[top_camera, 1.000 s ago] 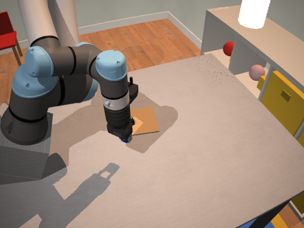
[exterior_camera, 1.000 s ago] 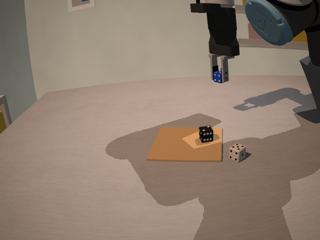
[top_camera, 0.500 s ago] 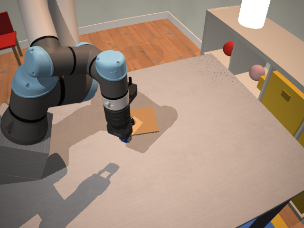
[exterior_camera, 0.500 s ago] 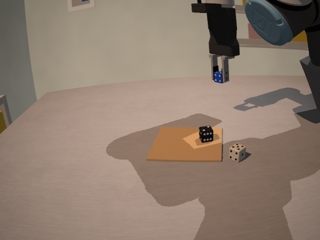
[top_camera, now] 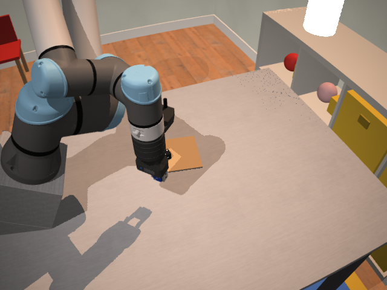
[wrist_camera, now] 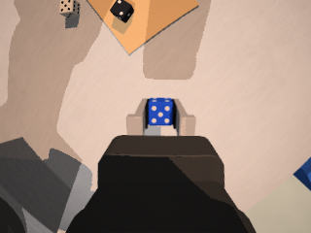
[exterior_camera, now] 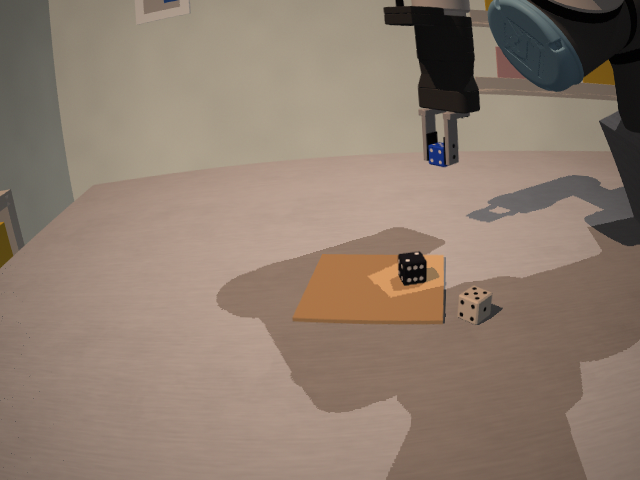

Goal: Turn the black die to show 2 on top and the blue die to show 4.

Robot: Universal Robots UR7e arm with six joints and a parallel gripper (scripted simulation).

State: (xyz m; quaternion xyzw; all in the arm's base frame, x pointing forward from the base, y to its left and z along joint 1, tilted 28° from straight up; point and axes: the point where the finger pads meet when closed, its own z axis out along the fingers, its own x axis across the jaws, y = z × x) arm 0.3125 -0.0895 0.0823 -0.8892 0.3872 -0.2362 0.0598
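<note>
The blue die lies 1 cm below my hand. Round my hand: white die (21 cm to the left, 10 cm below, 1 cm ahead); then black die (13 cm to the left, 9 cm below, 6 cm ahead); then orange mat (14 cm to the left, 11 cm below, 10 cm ahead).
</note>
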